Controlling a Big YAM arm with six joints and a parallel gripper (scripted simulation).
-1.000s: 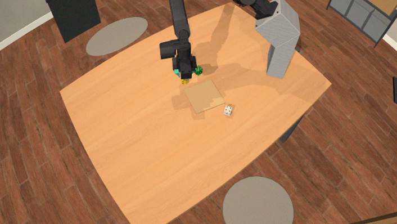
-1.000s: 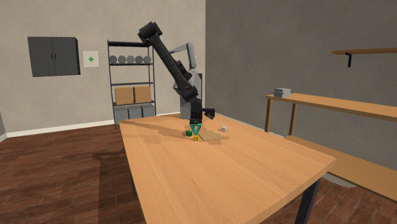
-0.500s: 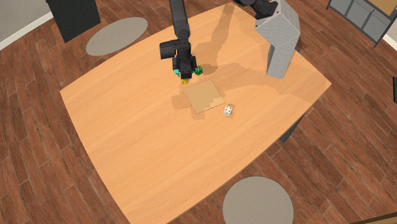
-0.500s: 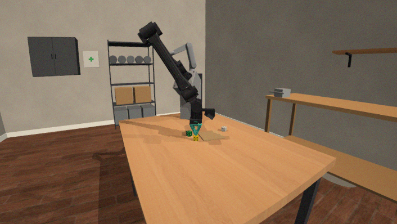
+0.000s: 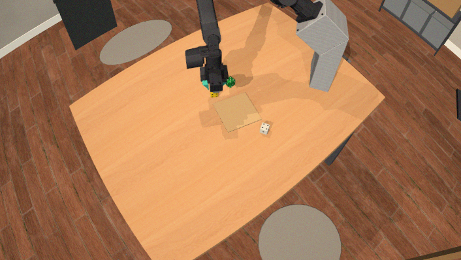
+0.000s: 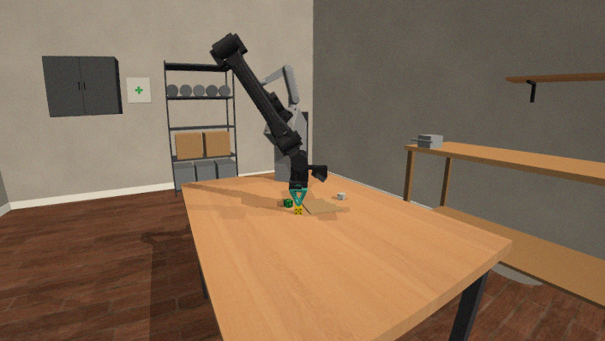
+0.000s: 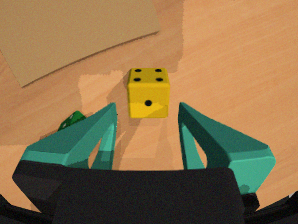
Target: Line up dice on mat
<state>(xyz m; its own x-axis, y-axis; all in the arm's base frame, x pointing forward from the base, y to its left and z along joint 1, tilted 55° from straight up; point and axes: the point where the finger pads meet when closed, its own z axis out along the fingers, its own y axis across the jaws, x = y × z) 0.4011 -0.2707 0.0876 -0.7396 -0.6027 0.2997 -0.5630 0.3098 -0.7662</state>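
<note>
Now: the yellow die 3 cm below my hand. Also, from my hand: green die: 8 cm behind, 3 cm to the left, 3 cm below; then tan mat: 3 cm ahead, 12 cm to the left, 5 cm below; then white die: 5 cm ahead, 25 cm to the left, 3 cm below.
</note>
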